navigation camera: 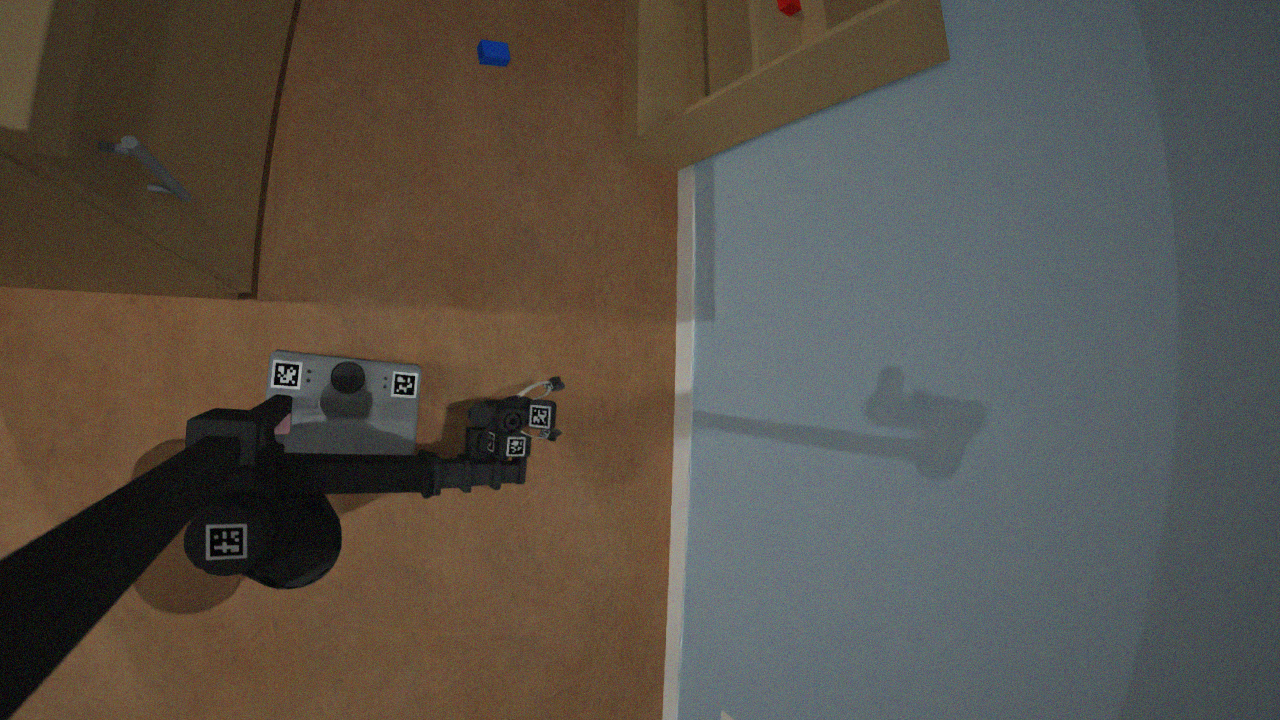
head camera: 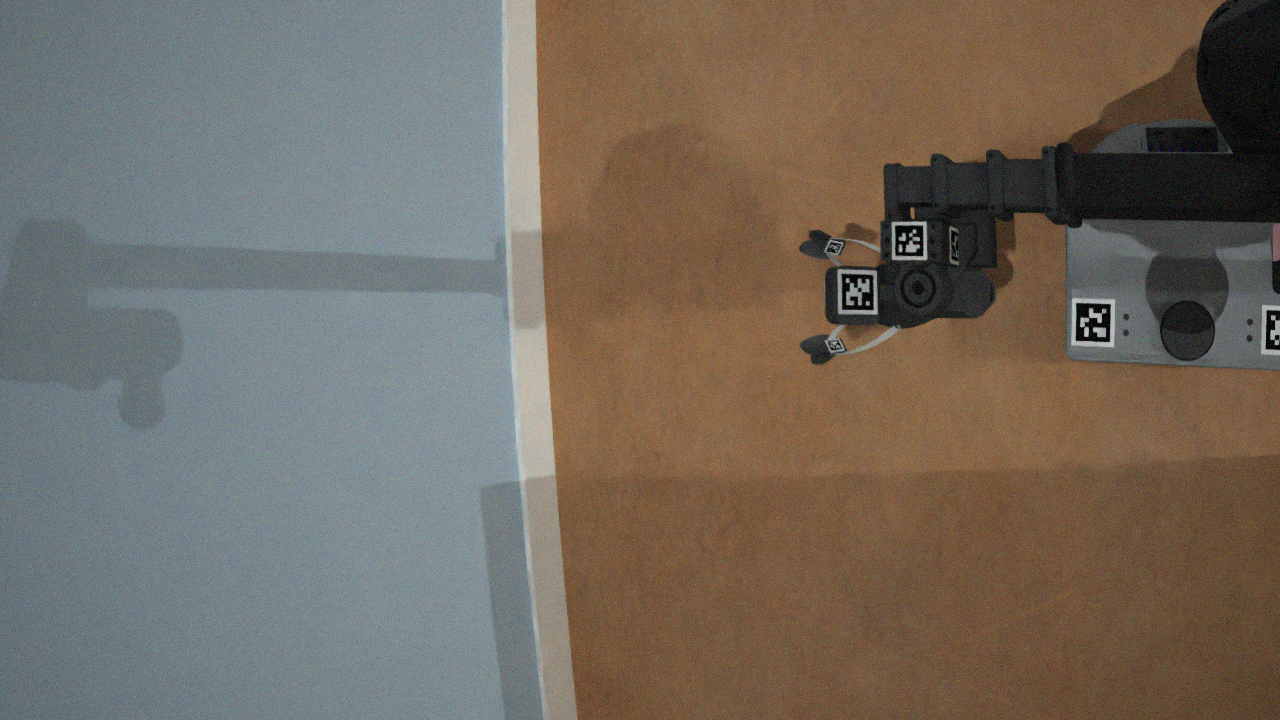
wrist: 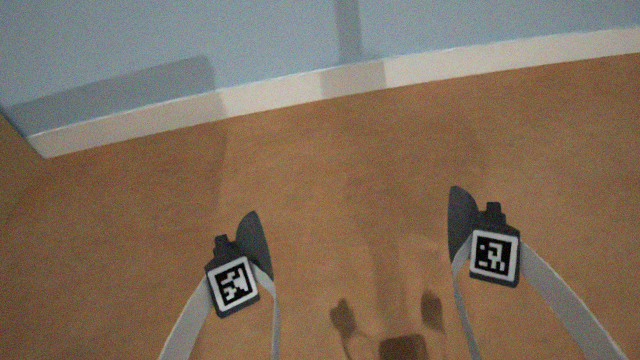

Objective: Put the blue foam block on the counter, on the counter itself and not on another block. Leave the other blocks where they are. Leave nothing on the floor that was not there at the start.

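Pixels of known places: gripper, fingertip midpoint: [navigation camera: 558, 408] [head camera: 808, 297]; robot's base, origin of the base link: [navigation camera: 347, 376] [head camera: 1183, 327].
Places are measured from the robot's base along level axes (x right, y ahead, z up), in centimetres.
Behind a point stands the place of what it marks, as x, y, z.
The blue foam block [navigation camera: 493, 52] @(22.4, 105.2, 4.6) lies on the brown floor near the top of the navigation view, between the counter and an open shelf unit. The wooden counter [navigation camera: 201, 228] @(-22.7, 20.9, 51.6) stands at the upper left of that view, with a handle on its front; part of its pale top shows at the left edge. My gripper [head camera: 816, 295] @(45.4, -1.8, 36.2) [navigation camera: 554, 410] @(45.4, -1.8, 36.2) [wrist: 355, 225] @(45.4, -1.8, 36.2) is open and empty, over the floor and facing the blue wall. It is well away from the block. The block does not show in the head and wrist views. A red block [navigation camera: 788, 6] @(89.2, 125.3, 67.3) sits in the shelf unit.
The shelf unit [navigation camera: 823, 76] @(91.3, 94.0, 76.7) stands at the top of the navigation view against the blue wall [head camera: 268, 134] @(120.4, -26.9, 62.7) [navigation camera: 939, 268] @(114.0, 41.5, 97.9) [wrist: 280, 30]. A white baseboard [head camera: 535, 402] @(114.9, 17.4, 4.4) [navigation camera: 682, 376] @(115.6, 10.1, 4.3) [wrist: 280, 94] runs along the wall. My base [head camera: 1136, 335] @(7.0, 1.3, 15.9) [navigation camera: 393, 429] @(11.3, -11.1, 16.0) is beside the gripper, away from the wall.
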